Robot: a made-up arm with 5 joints. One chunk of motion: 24 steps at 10 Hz.
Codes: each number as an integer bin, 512 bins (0 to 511) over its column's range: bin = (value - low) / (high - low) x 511, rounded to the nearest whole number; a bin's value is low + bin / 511 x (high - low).
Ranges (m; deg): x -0.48..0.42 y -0.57..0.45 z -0.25..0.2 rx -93..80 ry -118..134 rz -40..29
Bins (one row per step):
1: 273 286 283 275 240 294
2: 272 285 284 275 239 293
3: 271 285 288 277 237 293
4: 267 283 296 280 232 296
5: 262 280 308 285 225 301
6: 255 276 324 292 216 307
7: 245 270 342 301 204 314
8: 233 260 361 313 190 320
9: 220 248 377 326 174 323
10: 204 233 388 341 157 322
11: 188 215 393 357 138 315
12: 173 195 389 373 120 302
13: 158 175 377 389 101 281
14: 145 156 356 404 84 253
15: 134 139 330 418 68 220
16: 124 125 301 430 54 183
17: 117 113 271 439 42 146
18: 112 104 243 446 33 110
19: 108 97 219 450 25 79
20: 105 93 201 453 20 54
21: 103 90 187 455 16 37
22: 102 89 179 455 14 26
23: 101 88 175 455 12 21
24: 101 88 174 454 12 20
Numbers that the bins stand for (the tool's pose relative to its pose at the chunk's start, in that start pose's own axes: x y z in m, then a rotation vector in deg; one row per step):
1: 0.0008 0.0009 -0.0008 0.10 0.36 -0.30
2: -0.0009 -0.0011 0.0001 0.10 -0.14 -0.44
3: -0.0027 -0.0011 0.0036 0.78 -1.12 -0.44
4: -0.0097 -0.0051 0.0107 1.79 -3.59 -0.03
5: -0.0186 -0.0111 0.0212 3.49 -7.04 0.64
6: -0.0309 -0.0191 0.0353 5.86 -11.48 1.45
7: -0.0485 -0.0311 0.0512 8.90 -17.40 2.40
8: -0.0696 -0.0510 0.0679 12.97 -24.30 3.21
9: -0.0925 -0.0750 0.0820 17.37 -32.19 3.61
10: -0.1207 -0.1049 0.0917 22.45 -40.58 3.48
11: -0.1489 -0.1408 0.0961 27.86 -49.95 2.53
12: -0.1753 -0.1808 0.0926 33.28 -58.82 0.78
13: -0.2017 -0.2207 0.0820 38.70 -68.19 -2.06
14: -0.2246 -0.2586 0.0635 43.77 -76.58 -5.84
15: -0.2440 -0.2925 0.0406 48.51 -84.47 -10.29
16: -0.2616 -0.3205 0.0151 52.58 -91.37 -15.29
17: -0.2739 -0.3444 -0.0114 55.62 -97.29 -20.29
18: -0.2827 -0.3624 -0.0360 57.99 -101.73 -25.15
19: -0.2898 -0.3764 -0.0571 59.35 -105.67 -29.33
20: -0.2951 -0.3844 -0.0730 60.36 -108.14 -32.71
21: -0.2986 -0.3904 -0.0853 61.04 -110.11 -35.00
22: -0.3004 -0.3923 -0.0924 61.04 -111.10 -36.49
23: -0.3021 -0.3943 -0.0959 61.04 -112.08 -37.16
24: -0.3021 -0.3943 -0.0968 60.70 -112.08 -37.30

